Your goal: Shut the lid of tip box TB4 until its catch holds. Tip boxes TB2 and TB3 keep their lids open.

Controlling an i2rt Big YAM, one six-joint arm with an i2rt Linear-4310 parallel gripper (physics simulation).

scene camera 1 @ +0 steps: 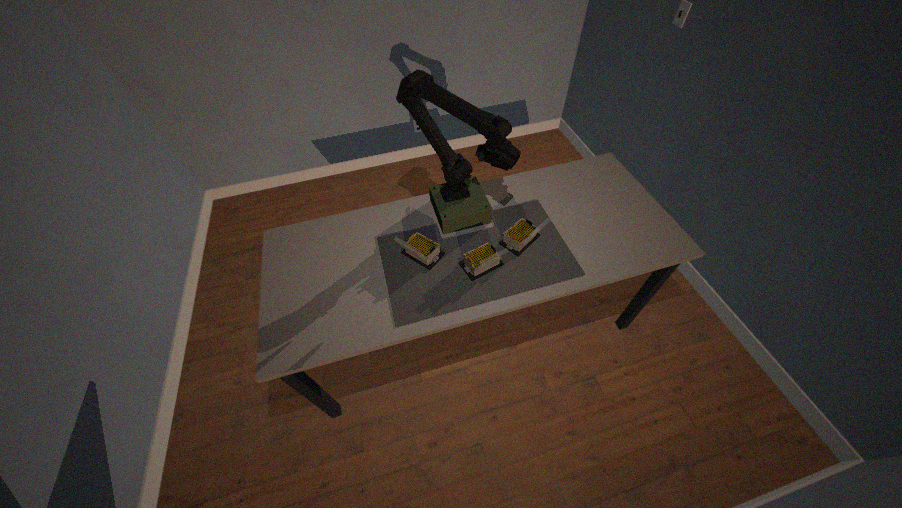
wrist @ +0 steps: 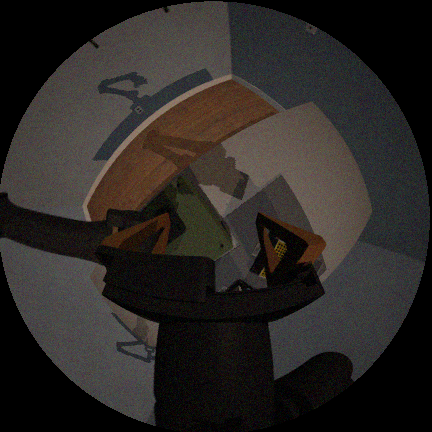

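Where they show: gripper, fingertip midpoint: (scene camera 1: 493, 163) (wrist: 212, 216); arm's base, link origin: (scene camera 1: 454, 193).
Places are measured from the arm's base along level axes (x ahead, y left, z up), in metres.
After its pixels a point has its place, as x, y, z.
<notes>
Three white tip boxes with yellow tips stand on the grey mat, their labels too small to read, so I cannot tell which is TB4. The left box (scene camera 1: 421, 248) @[0.238, -0.219, -0.030] has its lid raised at its left. The middle box (scene camera 1: 481, 258) @[0.364, -0.002, -0.030] has a pale lid standing open on its right. The right box (scene camera 1: 520, 234) @[0.298, 0.195, -0.029] (wrist: 281, 248) @[0.247, 0.232, -0.031] has its lid open at its right; in the wrist view it is partly hidden behind a finger. My gripper (scene camera 1: 498, 155) @[0.060, 0.152, 0.170] (wrist: 212, 216) @[0.060, 0.152, 0.170] is open and empty, high above the table's back edge, behind the boxes and touching none.
The green base block (scene camera 1: 462, 208) @[0.102, 0.003, 0.000] (wrist: 200, 220) @[0.046, 0.101, 0.000] under the arm stands at the back of the grey mat (scene camera 1: 536, 271) @[0.457, 0.203, -0.086], behind the boxes. The mat lies on the pale table (scene camera 1: 612, 214) @[0.274, 0.668, -0.090] (wrist: 320, 150) @[0.100, 0.642, -0.090]. Walls stand behind the table and to its right.
</notes>
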